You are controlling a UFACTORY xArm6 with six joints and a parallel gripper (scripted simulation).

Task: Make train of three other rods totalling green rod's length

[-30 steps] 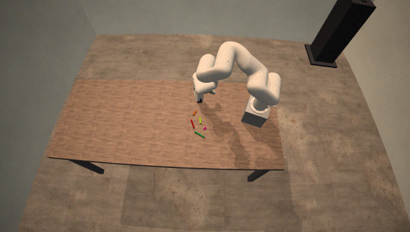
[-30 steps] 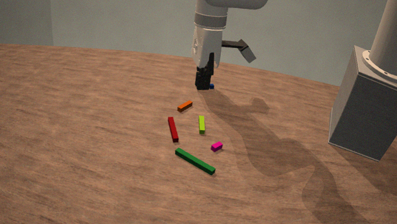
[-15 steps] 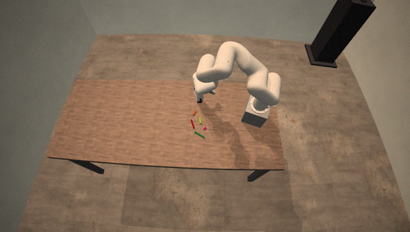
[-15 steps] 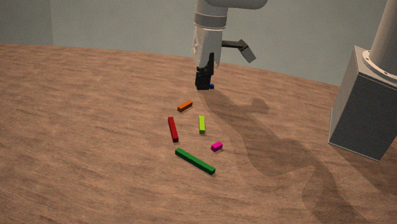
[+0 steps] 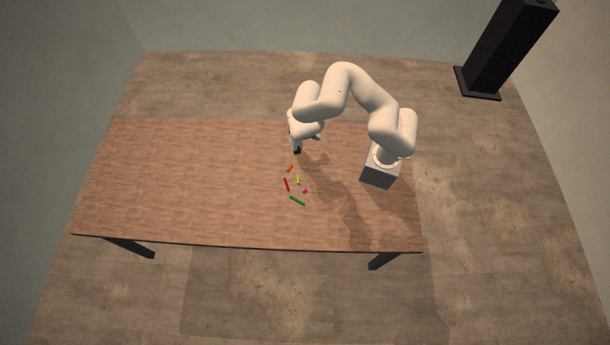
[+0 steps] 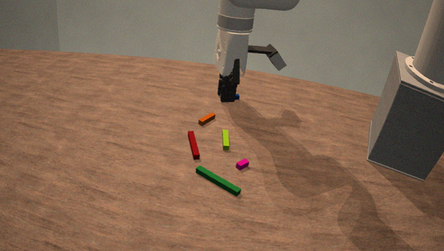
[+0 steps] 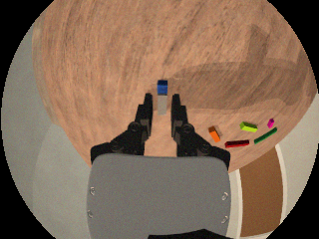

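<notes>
The grey rod lies 2 cm below my hand. Round my hand: small blue rod: 2 cm behind, 1 cm to the right, 2 cm below; then orange rod: 2 cm ahead, 11 cm to the left, 2 cm below; then lime rod: 2 cm behind, 16 cm to the left, 2 cm below.
</notes>
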